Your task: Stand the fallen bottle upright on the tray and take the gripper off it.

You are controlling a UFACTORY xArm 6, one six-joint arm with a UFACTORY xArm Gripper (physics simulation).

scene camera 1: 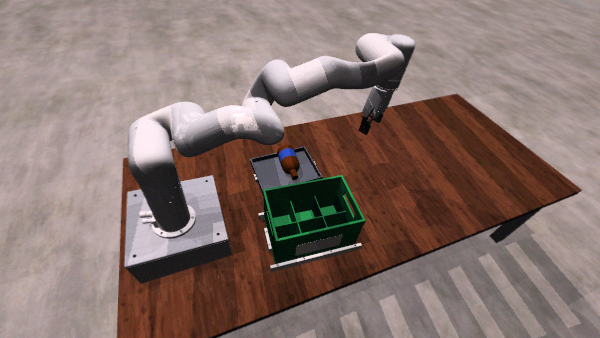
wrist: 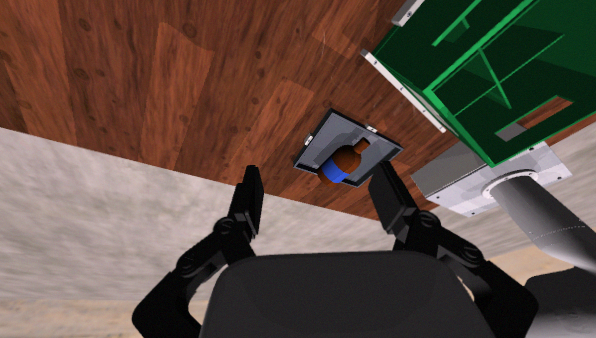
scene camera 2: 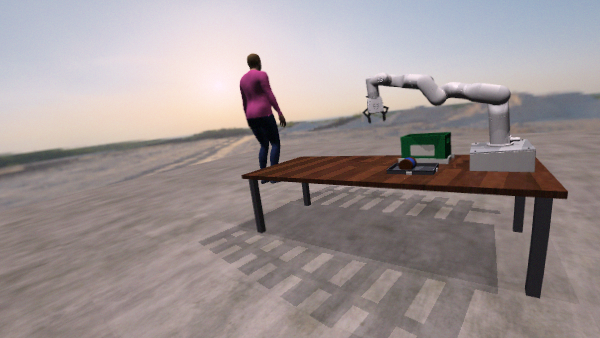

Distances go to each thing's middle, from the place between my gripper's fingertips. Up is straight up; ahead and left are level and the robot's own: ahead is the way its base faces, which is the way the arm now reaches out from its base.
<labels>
The brown bottle [wrist: 347, 158] lies 250 mm behind my hand, 90 mm to the left of it and 250 mm below it.
</labels>
